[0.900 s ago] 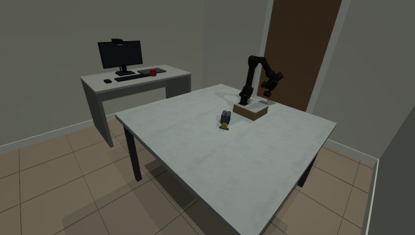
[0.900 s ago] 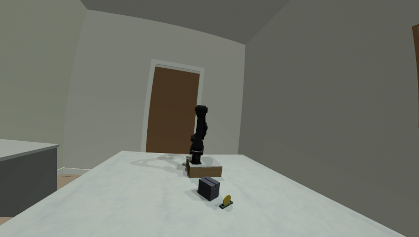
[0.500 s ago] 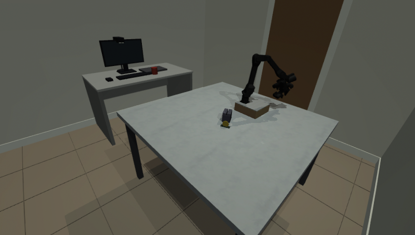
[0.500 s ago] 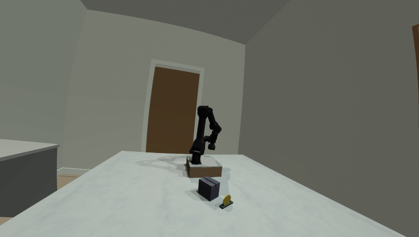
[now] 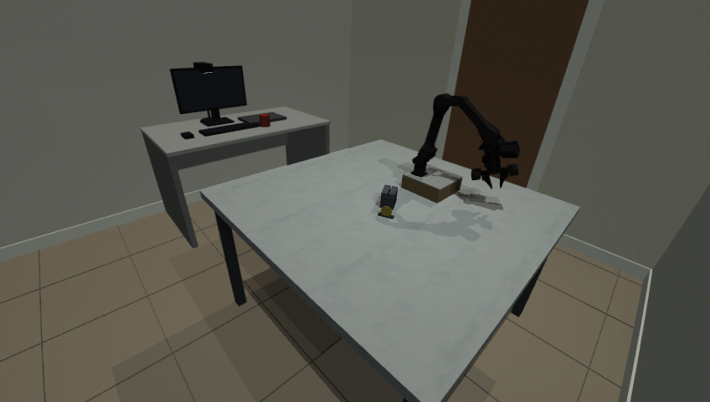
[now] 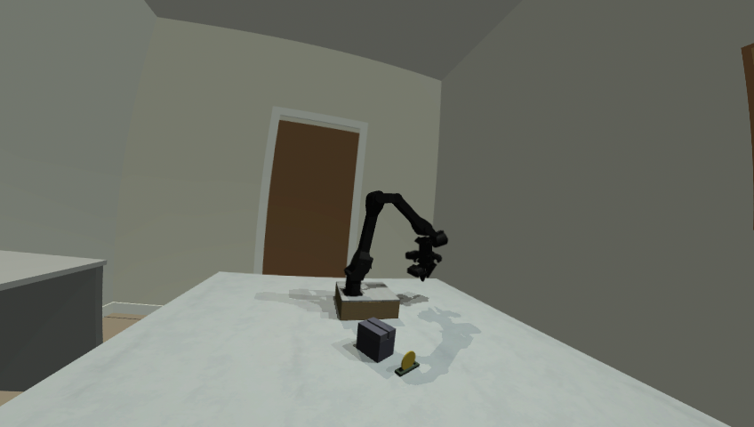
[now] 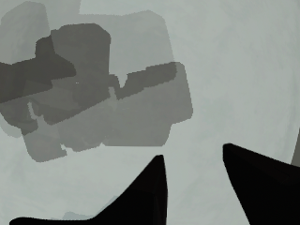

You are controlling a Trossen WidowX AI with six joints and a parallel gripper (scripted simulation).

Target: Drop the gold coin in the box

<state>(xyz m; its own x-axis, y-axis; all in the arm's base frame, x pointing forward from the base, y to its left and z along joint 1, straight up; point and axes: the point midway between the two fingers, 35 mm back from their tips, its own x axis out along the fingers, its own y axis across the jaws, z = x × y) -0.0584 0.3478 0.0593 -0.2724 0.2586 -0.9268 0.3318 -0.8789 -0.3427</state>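
Right now my gripper tip is 41 cm short of the gold coin, 29 cm to the left of it and 8 cm above it.
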